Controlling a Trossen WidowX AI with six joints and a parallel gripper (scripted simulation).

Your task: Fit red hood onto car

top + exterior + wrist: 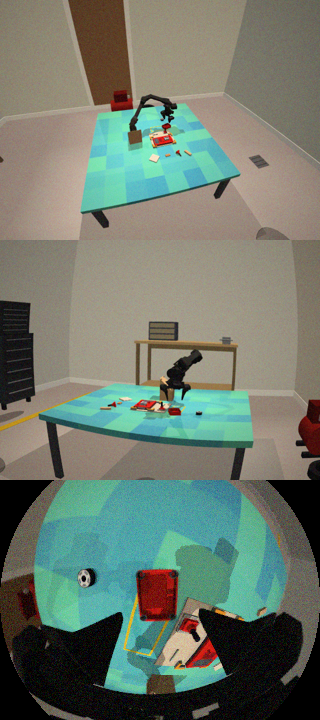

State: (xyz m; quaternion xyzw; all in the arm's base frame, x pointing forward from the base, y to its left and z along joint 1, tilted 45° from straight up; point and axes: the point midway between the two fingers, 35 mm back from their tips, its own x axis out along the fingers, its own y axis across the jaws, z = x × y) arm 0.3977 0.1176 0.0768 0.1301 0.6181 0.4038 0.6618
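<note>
Right now the red hood is 8 cm below my gripper tip. Round my gripper tip: white tile (24 cm behind, 43 cm to the right, 8 cm below); then grey engine block (7 cm behind, 22 cm to the right, 6 cm below); then black wheel (2 cm behind, 16 cm to the left, 8 cm below).
</note>
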